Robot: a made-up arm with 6 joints.
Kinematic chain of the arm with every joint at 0, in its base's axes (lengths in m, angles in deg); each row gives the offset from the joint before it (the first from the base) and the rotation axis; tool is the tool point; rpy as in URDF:
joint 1: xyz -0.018 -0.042 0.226 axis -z
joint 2: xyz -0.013 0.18 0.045 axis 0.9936 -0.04 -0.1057
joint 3: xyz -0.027 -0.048 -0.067 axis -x
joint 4: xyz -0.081 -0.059 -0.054 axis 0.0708 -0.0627 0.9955
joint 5: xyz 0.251 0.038 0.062 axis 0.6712 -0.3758 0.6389
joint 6: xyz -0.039 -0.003 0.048 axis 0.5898 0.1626 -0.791
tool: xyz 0.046 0.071 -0.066 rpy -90 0 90
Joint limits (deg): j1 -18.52..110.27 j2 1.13..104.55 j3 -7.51..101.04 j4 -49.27..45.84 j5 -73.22..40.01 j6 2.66..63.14
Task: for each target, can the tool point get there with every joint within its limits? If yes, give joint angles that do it. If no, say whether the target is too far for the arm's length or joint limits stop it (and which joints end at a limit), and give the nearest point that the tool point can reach.
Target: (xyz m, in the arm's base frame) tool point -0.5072 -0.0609 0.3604
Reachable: no: joint limits stop it (at a limit: joint 1, joint 2, joint 4, joint 5, joint 6) | nearest point -0.1789 -0.0822 0.2757 | short by 0.340 m
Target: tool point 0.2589 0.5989 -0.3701
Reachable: no: too far | nearest point 0.1340 0.3099 -0.0166 | short by 0.473 m
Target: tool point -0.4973 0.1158 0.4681
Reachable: no: joint limits stop it (at a limit: joint 1, joint 3, joint 4, joint 5, joint 6) | nearest point -0.1228 0.1826 0.3688 | short by 0.393 m
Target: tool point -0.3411 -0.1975 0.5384
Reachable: no: joint limits stop it (at a limit: joint 1, joint 2, joint 4, joint 6) | nearest point -0.1234 -0.1231 0.3820 | short by 0.278 m
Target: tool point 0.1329 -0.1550 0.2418
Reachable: yes | joints 52.98 33.86 70.08 -22.59 -38.98 50.02
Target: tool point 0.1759 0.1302 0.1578
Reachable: yes | joints 7.95 68.89 70.83 -5.38 -38.15 8.94
